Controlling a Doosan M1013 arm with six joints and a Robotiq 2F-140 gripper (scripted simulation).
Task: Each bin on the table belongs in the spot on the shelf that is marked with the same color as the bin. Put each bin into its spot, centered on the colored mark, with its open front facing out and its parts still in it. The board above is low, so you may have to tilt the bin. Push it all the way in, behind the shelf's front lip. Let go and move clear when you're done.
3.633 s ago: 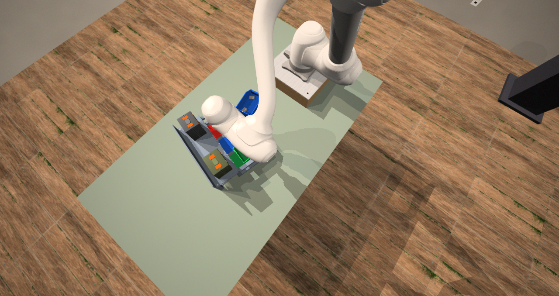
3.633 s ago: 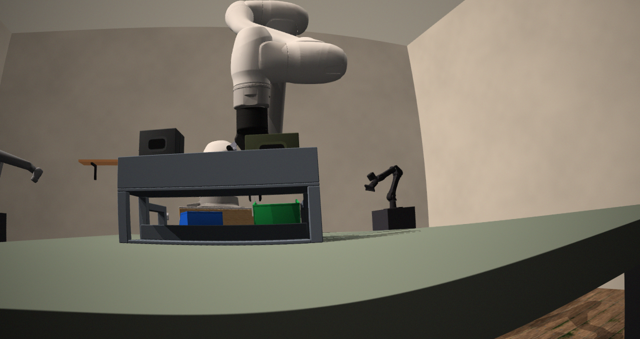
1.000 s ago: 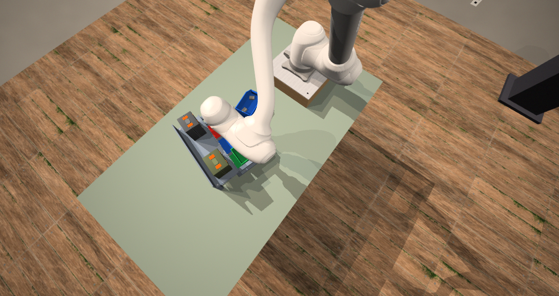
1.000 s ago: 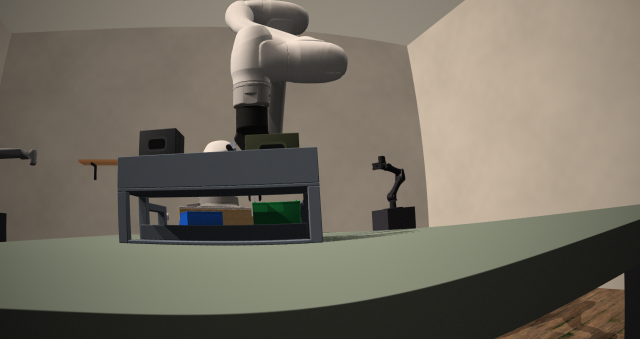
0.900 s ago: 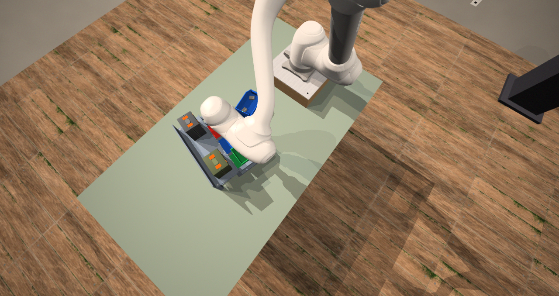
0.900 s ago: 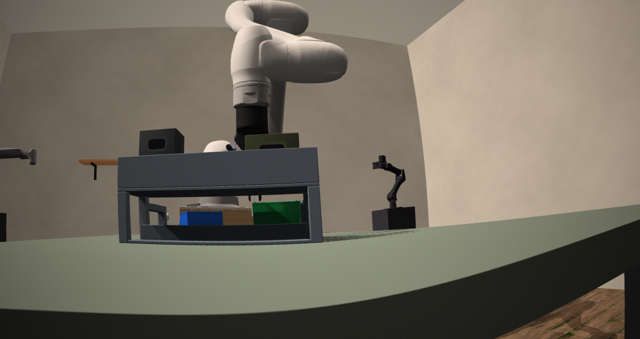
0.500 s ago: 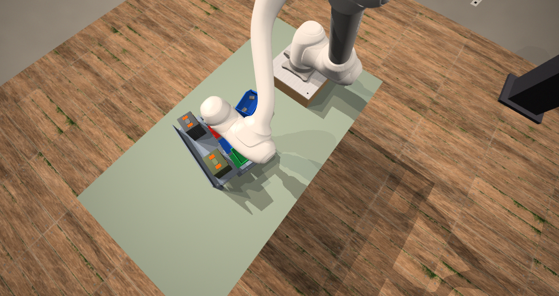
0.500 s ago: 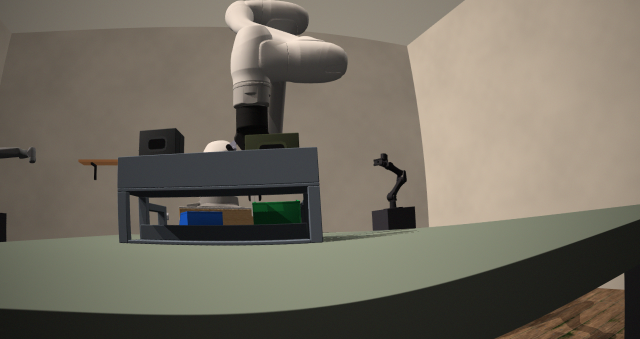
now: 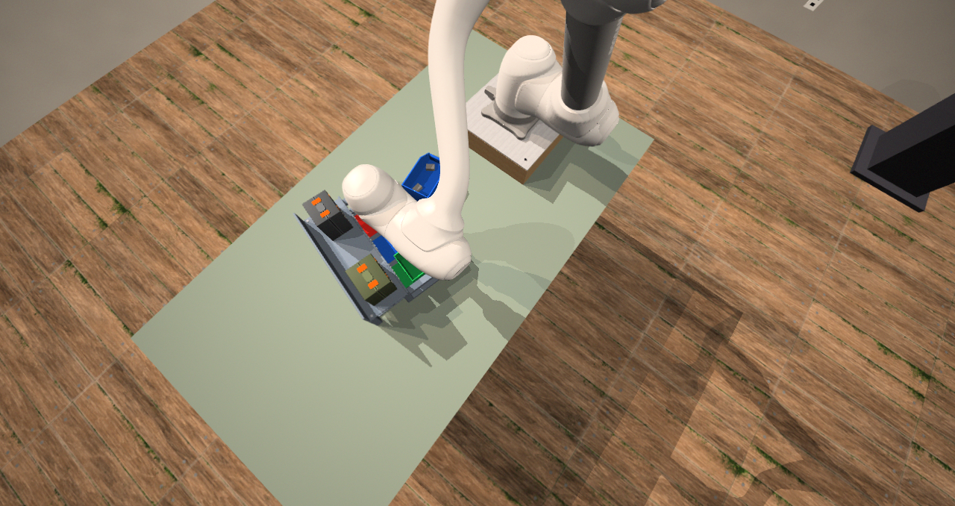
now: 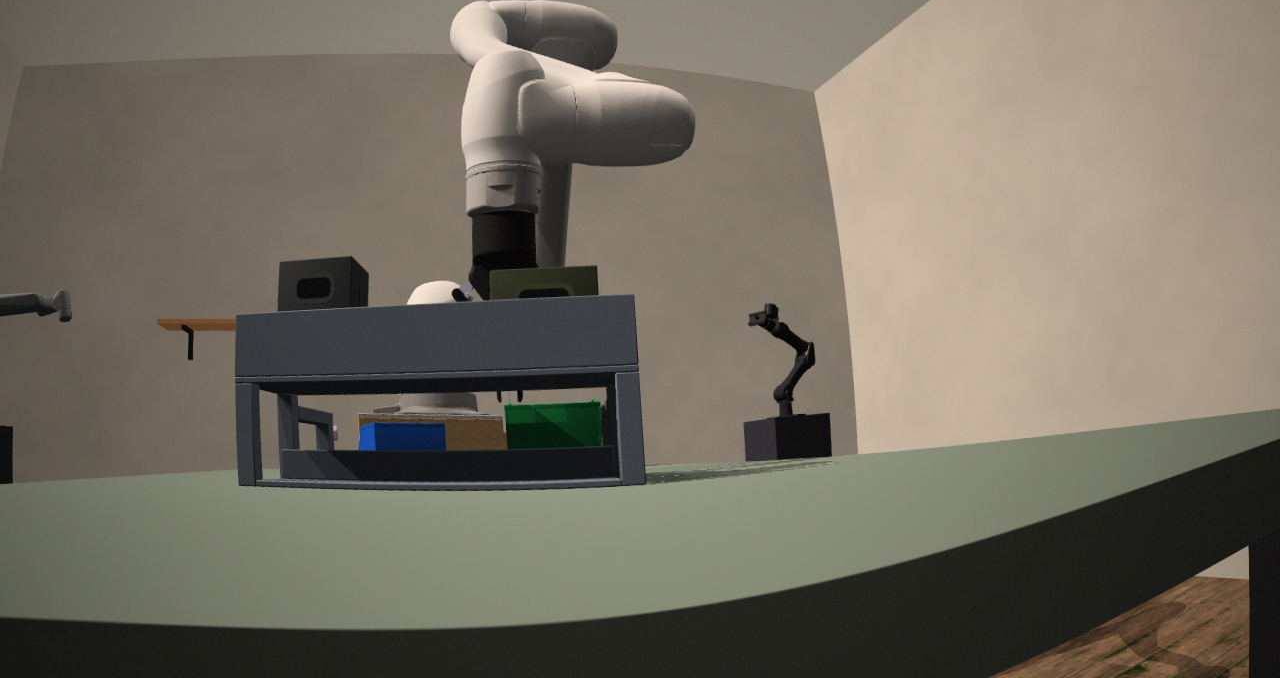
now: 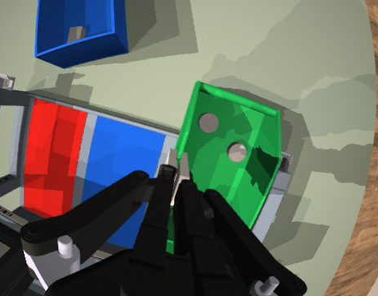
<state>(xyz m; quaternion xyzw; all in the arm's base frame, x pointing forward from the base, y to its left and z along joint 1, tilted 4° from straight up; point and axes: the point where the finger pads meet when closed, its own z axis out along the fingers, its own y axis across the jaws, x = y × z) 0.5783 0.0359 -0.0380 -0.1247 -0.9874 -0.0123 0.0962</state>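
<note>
Right now the green bin is 50 mm to the left of my hand and 40 mm below it. Round my hand: black box (220 mm to the right, 110 mm ahead, 70 mm above); then olive box (170 mm ahead, 60 mm above); then blue bin (210 mm behind, 130 mm to the right, 50 mm below).
</note>
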